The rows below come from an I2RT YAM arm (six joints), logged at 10 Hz.
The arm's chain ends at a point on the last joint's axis. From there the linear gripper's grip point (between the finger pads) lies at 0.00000 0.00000 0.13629 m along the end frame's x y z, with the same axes.
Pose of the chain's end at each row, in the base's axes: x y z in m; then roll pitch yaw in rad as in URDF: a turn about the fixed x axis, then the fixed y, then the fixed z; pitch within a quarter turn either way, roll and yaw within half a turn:
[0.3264 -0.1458 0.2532 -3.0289 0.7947 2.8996]
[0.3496 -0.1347 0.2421 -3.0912 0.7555 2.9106]
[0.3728 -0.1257 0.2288 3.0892 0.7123 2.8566]
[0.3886 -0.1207 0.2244 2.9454 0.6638 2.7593]
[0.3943 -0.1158 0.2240 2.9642 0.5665 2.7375]
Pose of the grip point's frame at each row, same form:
[0.4166 -0.1838 0.1583 -3.0289 0.7947 2.8996]
[0.4389 -0.1627 0.1430 -3.0912 0.7555 2.9106]
[0.4602 -0.1439 0.1258 3.0892 0.7123 2.8566]
[0.4749 -0.1268 0.1191 2.9454 0.6638 2.7593]
[0.4700 -0.1220 0.1108 2.9642 0.5665 2.7375]

